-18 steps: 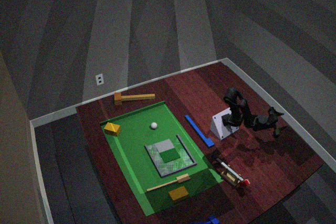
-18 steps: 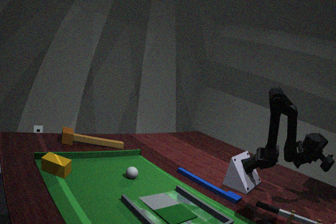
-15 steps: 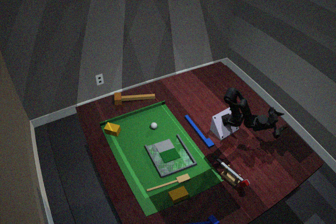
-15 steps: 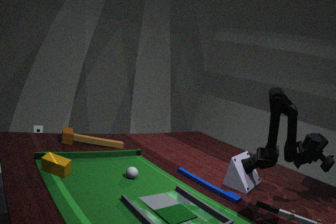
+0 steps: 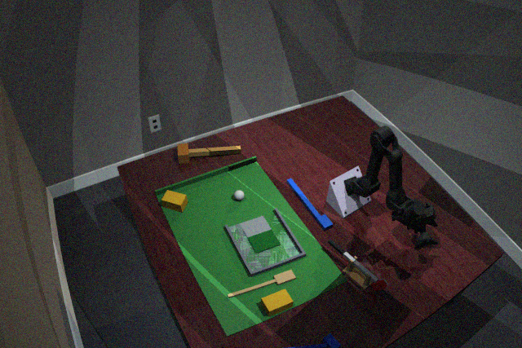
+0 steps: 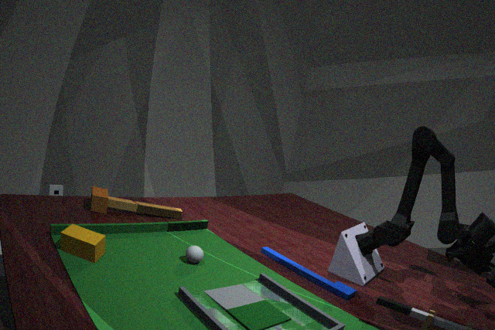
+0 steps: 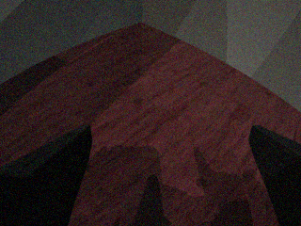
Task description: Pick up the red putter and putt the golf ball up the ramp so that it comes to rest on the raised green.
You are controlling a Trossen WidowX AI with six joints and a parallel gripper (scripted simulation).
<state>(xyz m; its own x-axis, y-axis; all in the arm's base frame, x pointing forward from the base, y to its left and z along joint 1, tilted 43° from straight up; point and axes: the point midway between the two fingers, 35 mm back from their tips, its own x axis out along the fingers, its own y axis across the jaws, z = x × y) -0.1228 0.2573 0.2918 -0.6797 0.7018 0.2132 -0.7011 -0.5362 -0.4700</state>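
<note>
My gripper tip is now 34 cm short of the small wooden stand, 7 cm to the left of it and 6 cm above it. The rest, counted from my gripper tip: raised platform: 57 cm ahead, 36 cm to the right, 8 cm below; then golf ball: 62 cm to the right, 55 cm ahead, 7 cm below; then red putter: 34 cm ahead, 8 cm to the right, 3 cm below.
</note>
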